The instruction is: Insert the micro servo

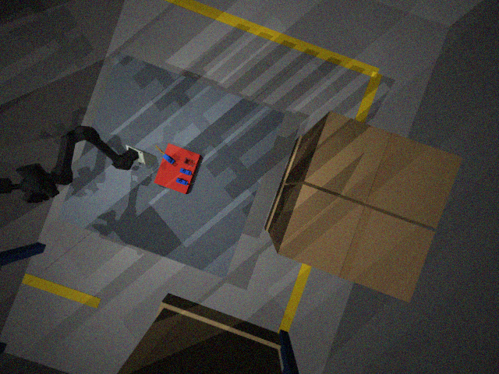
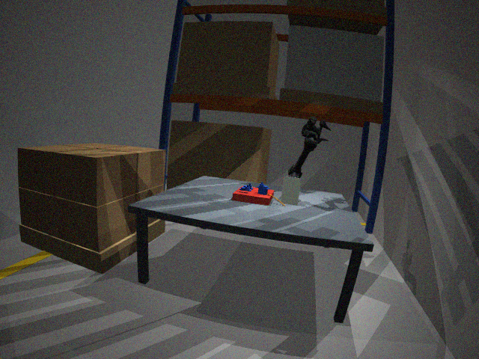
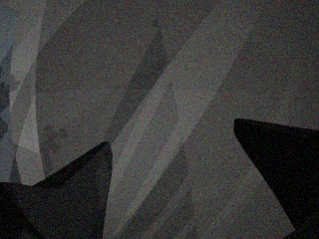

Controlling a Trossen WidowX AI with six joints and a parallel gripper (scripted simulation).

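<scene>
My gripper tip is now 410 mm short of the red robot deck, 360 mm to the right of it and 480 mm above it.
</scene>
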